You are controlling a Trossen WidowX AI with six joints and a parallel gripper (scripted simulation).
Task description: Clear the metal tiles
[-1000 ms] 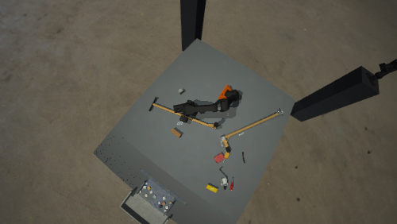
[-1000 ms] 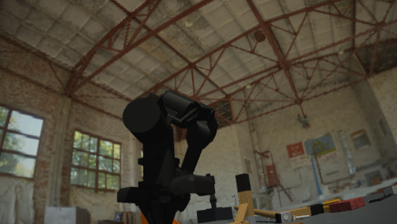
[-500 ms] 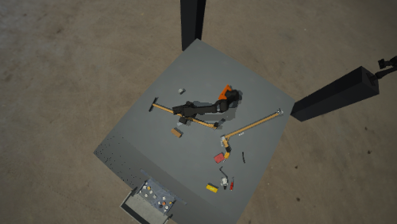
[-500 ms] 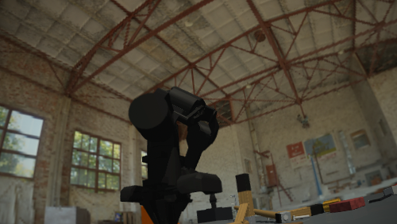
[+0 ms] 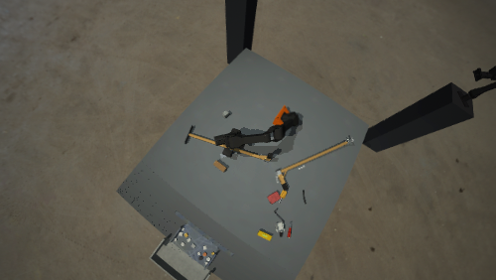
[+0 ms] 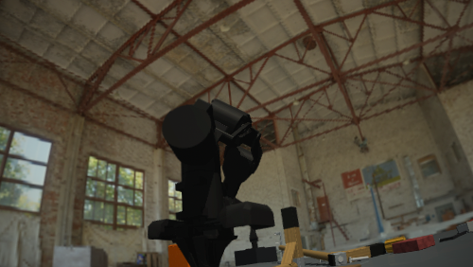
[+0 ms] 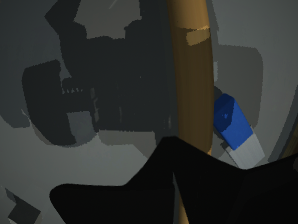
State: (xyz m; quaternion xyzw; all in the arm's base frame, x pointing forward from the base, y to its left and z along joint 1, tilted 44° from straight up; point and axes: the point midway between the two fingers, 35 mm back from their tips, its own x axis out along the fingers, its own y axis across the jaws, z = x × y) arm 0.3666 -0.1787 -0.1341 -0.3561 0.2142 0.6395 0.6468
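The long scraper is 20 mm ahead of my gripper tip, 20 mm to the right of it and 50 mm above it. From my gripper tip the other things lie so: wooden block (160 mm ahead); then grey piece (180 mm behind, 160 mm to the right, 10 mm above); then blue block (60 mm ahead, 10 mm below).
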